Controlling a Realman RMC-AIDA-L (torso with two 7-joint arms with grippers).
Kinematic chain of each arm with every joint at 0, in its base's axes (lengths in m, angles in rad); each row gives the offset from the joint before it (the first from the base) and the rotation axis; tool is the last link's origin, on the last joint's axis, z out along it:
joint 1: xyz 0 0 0.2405 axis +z
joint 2: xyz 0 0 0 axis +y
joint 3: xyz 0 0 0.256 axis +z
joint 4: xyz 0 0 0 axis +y
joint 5: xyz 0 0 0.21 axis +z
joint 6: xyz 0 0 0 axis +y
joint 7: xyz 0 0 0.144 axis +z
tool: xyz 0 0 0
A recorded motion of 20 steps. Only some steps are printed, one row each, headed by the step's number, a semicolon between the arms.
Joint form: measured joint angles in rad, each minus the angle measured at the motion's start. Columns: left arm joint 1, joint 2, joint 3, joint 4, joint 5, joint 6, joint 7; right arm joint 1, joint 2, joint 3, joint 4, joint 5, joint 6, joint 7.
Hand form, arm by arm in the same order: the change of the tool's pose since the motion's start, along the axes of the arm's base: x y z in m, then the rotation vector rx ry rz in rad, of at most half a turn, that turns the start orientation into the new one. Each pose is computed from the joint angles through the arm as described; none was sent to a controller.
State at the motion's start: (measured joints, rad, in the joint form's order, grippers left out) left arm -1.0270 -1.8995 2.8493 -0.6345 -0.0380 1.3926 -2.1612; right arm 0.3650 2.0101 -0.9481 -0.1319 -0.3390 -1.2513 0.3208
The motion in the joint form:
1: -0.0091 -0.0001 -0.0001 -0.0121 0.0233 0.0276 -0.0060; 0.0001 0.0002 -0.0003 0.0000 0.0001 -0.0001 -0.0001
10: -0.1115 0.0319 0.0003 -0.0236 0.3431 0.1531 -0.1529; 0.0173 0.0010 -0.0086 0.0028 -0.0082 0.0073 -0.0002
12: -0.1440 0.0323 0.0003 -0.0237 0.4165 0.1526 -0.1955; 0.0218 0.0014 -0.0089 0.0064 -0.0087 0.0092 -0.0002
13: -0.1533 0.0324 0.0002 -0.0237 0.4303 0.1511 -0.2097; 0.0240 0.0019 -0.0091 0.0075 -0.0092 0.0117 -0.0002
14: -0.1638 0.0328 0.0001 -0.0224 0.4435 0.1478 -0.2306; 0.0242 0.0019 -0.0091 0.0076 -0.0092 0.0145 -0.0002
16: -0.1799 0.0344 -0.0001 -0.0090 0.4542 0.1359 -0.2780; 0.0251 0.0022 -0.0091 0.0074 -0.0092 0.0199 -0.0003
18: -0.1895 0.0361 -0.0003 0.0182 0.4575 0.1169 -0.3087; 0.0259 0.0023 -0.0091 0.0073 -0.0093 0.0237 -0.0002
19: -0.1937 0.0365 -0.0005 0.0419 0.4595 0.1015 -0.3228; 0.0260 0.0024 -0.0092 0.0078 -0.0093 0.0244 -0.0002
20: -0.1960 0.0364 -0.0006 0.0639 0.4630 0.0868 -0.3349; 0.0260 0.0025 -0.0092 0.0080 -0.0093 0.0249 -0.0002
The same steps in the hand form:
1: 0.0027 -0.0019 0.0003 -0.0264 0.0050 -0.0023; -0.0001 0.0000 -0.0001 -0.0002 0.0000 0.0003
10: 0.0173 -0.0108 0.0057 -0.2599 0.1312 0.1152; -0.0055 0.0066 -0.0037 -0.0191 -0.0037 0.0153
12: 0.0224 -0.0088 0.0064 -0.2877 0.1748 0.1508; -0.0063 0.0078 -0.0048 -0.0227 -0.0019 0.0158
13: 0.0246 -0.0075 0.0067 -0.2899 0.1819 0.1601; -0.0066 0.0085 -0.0055 -0.0252 -0.0010 0.0152
14: 0.0274 -0.0057 0.0070 -0.2895 0.1868 0.1737; -0.0063 0.0086 -0.0057 -0.0265 -0.0007 0.0128
16: 0.0333 -0.0014 0.0053 -0.2843 0.1808 0.2003; -0.0060 0.0091 -0.0061 -0.0289 0.0001 0.0091
18: 0.0381 0.0024 0.0007 -0.2847 0.1741 0.2097; -0.0058 0.0094 -0.0064 -0.0306 0.0006 0.0066
19: 0.0407 0.0045 -0.0040 -0.2893 0.1711 0.2100; -0.0057 0.0094 -0.0066 -0.0313 0.0009 0.0058
20: 0.0423 0.0058 -0.0085 -0.2946 0.1701 0.2113; -0.0056 0.0094 -0.0067 -0.0317 0.0012 0.0052

